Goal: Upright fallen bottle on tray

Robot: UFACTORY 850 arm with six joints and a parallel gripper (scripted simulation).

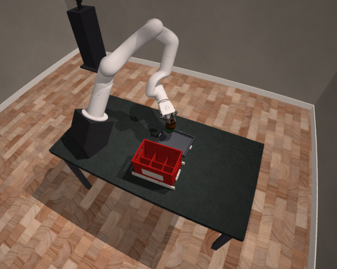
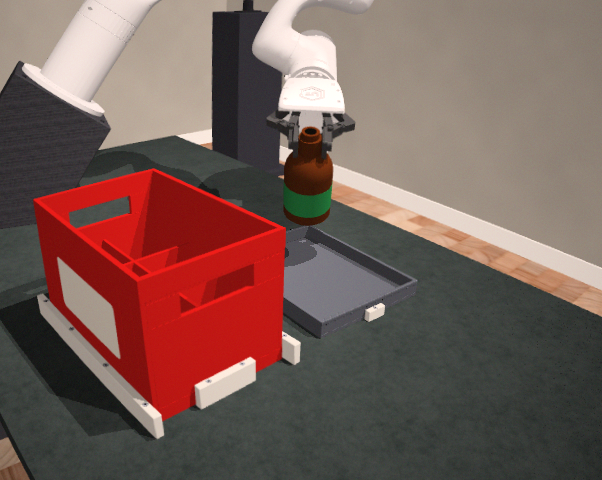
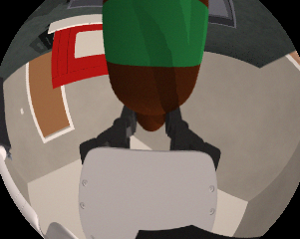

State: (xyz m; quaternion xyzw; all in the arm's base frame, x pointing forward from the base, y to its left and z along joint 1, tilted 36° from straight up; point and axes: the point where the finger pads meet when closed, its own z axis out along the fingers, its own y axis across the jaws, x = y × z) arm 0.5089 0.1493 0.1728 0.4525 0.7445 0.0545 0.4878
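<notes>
Right now my hand is 1 cm past the brown bottle, 1 cm to the right of it and 5 cm above it. Round my hand: grey shallow tray 4 cm ahead, 1 cm to the right, 19 cm below; red crate 4 cm ahead, 28 cm to the right, 12 cm below.
</notes>
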